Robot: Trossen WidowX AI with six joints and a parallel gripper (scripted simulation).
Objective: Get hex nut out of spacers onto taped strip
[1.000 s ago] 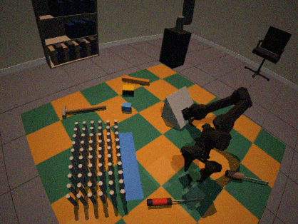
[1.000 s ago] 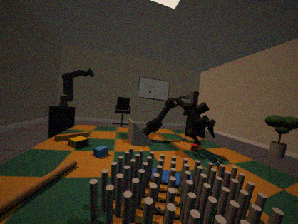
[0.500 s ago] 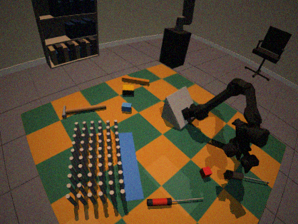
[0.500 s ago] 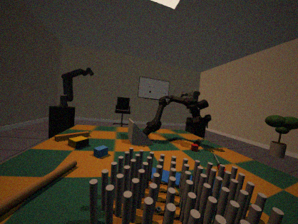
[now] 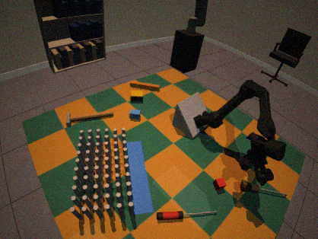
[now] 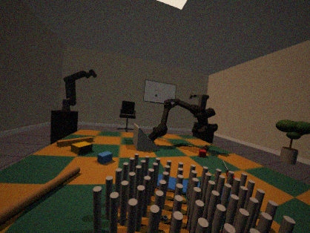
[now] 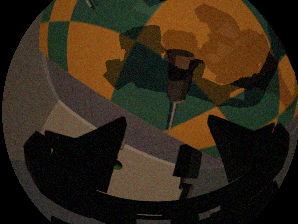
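The thin hook tool lies 90 mm to the left of my gripper tip, 90 mm below it and 60 mm behind it. Also, from my gripper tip: blue taped strip: 410 mm to the right, 350 mm ahead, 110 mm below; then red cube: 120 mm to the right, 100 mm ahead, 90 mm below; then blue cube: 720 mm to the right, 130 mm ahead, 90 mm below.
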